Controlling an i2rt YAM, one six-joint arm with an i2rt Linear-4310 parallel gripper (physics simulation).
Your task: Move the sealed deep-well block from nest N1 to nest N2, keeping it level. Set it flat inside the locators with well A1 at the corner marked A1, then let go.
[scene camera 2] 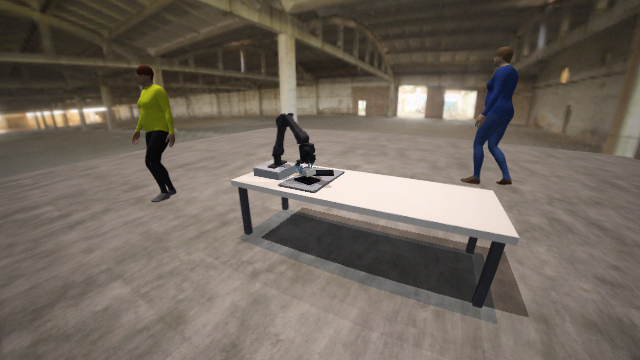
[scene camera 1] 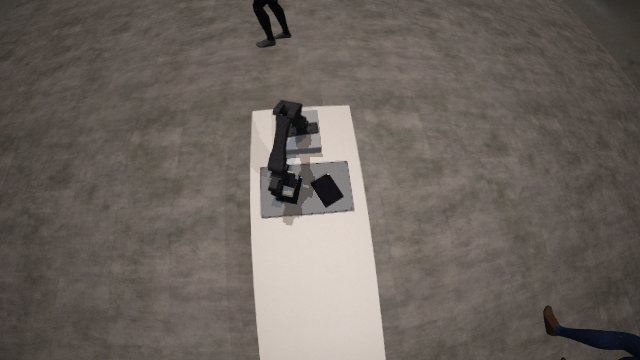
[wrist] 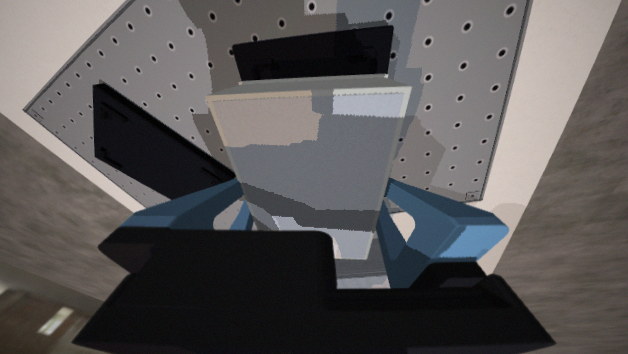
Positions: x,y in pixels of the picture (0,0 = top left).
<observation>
my gripper: holds a pale grey block (wrist: 314,153)
</observation>
